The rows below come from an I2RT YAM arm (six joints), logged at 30 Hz.
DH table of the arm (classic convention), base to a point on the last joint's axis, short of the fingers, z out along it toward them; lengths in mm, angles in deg. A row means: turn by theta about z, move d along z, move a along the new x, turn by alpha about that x. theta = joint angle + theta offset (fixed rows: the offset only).
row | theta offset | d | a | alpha
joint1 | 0 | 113.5 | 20 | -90
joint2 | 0 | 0 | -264 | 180
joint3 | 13.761 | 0 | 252.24 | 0
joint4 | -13.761 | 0 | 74 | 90
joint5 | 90 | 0 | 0 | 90
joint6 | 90 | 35.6 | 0 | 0
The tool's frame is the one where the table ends.
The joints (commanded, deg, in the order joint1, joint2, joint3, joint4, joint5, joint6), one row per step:
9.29, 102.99, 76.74, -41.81, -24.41, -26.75
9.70, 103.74, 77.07, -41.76, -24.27, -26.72
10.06, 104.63, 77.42, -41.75, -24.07, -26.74
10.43, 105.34, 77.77, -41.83, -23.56, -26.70
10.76, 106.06, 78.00, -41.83, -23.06, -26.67
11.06, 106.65, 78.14, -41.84, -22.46, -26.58
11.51, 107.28, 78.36, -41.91, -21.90, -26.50
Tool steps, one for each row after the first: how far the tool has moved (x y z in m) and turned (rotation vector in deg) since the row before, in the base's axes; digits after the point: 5 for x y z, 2 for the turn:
0.00178, 0.00288, -0.00289, -0.18, 0.36, 0.33
0.00203, 0.00259, -0.00372, -0.28, 0.48, 0.30
0.00157, 0.00243, -0.00280, -0.54, 0.37, 0.15
0.00140, 0.00216, -0.00342, -0.54, 0.41, 0.13
0.00095, 0.00183, -0.00311, -0.62, 0.38, 0.02
0.00086, 0.00286, -0.00301, -0.59, 0.40, 0.19

